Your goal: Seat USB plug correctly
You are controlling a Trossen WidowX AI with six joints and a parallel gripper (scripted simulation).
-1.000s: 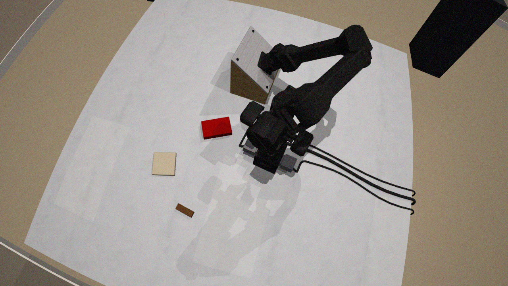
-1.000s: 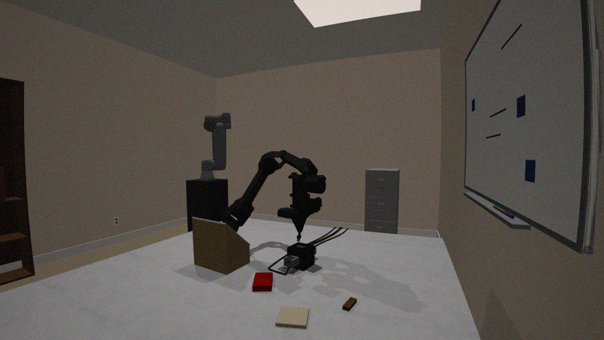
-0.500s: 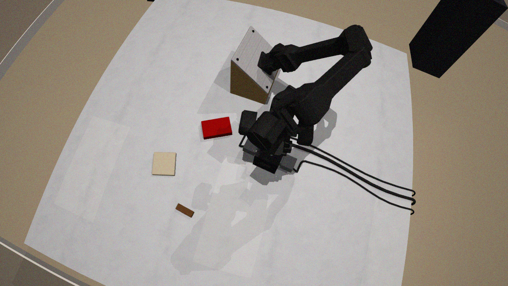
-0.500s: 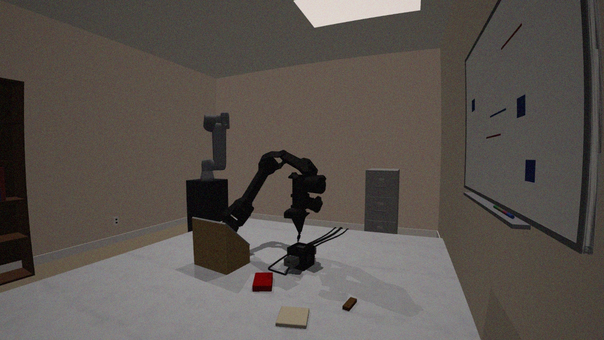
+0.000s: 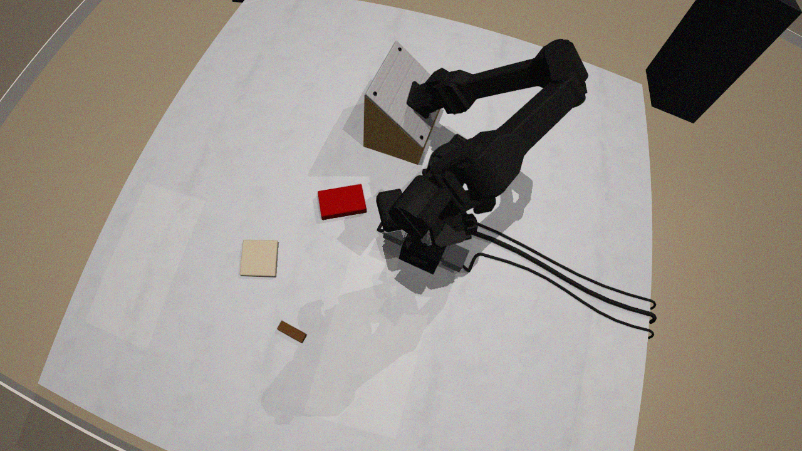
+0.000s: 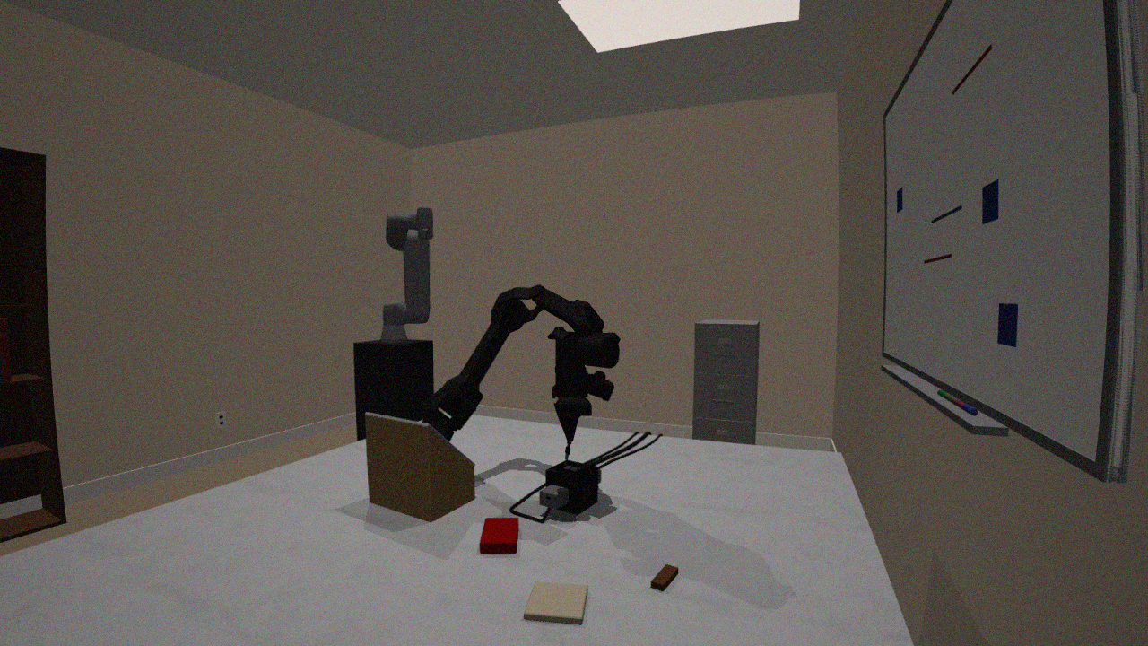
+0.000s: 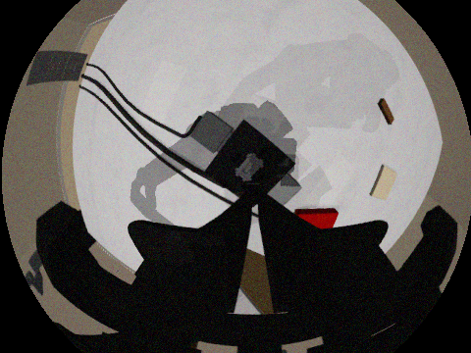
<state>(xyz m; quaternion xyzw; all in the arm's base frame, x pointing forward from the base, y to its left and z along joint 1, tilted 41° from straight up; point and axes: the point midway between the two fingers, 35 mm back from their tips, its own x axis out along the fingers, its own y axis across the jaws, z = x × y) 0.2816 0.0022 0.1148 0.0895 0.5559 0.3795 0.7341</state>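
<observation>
My gripper tip is now 1 cm above the USB plug. From my gripper tip the other things lie so: red flat block (6 cm behind, 18 cm to the right, 12 cm below); cream tile (11 cm ahead, 32 cm to the right, 13 cm below); small brown block (24 cm ahead, 20 cm to the right, 13 cm below).
</observation>
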